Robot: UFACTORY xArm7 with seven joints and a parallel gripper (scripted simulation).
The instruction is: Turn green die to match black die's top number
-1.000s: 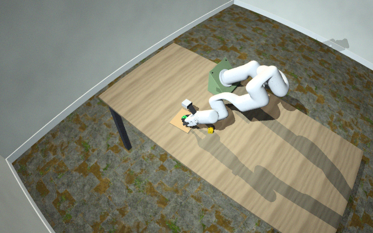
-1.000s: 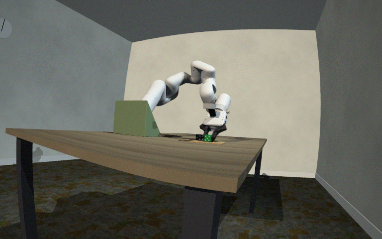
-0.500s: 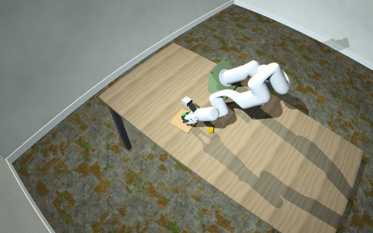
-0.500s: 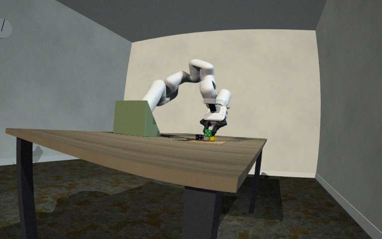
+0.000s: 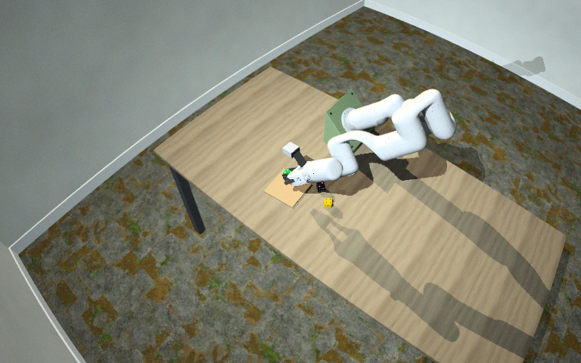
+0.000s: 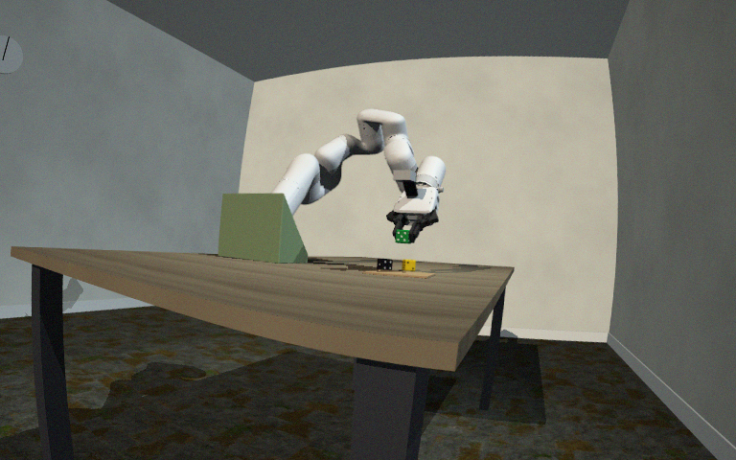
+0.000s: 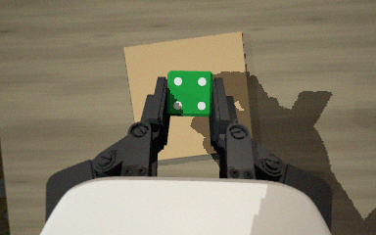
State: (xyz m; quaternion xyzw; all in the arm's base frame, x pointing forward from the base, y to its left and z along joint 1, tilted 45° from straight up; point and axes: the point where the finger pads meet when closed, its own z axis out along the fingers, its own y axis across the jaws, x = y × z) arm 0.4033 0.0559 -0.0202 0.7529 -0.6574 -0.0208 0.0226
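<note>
Right now my hand is 1 cm to the left of the green die and 1 cm above it. The rest, counted from my hand: black die 9 cm behind, 8 cm to the left, 8 cm below; then yellow die 16 cm to the left, 8 cm below, 5 cm behind; then tan mat 10 cm below, 1 cm to the right.
</note>
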